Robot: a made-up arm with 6 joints. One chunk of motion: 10 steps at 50 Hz.
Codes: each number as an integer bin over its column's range. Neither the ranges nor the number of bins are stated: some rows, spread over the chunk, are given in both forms.
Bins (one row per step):
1: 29 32 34 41 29 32
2: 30 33 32 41 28 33
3: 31 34 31 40 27 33
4: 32 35 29 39 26 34
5: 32 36 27 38 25 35
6: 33 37 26 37 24 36
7: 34 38 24 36 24 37
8: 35 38 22 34 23 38
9: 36 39 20 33 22 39
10: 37 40 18 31 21 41
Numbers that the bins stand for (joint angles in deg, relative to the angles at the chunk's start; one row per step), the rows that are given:
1: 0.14 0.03 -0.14 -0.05 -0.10 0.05
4: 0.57 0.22 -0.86 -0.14 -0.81 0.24
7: 0.86 0.41 -1.57 -0.29 -1.29 0.52
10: 1.29 0.54 -2.43 -0.52 -2.00 0.90
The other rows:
2: 0.29 0.10 -0.43 -0.05 -0.33 0.14
3: 0.43 0.16 -0.57 -0.10 -0.57 0.14
5: 0.57 0.29 -1.14 -0.19 -1.05 0.33
6: 0.71 0.35 -1.29 -0.24 -1.29 0.43
8: 1.00 0.41 -1.86 -0.38 -1.52 0.62
9: 1.14 0.48 -2.14 -0.43 -1.76 0.71

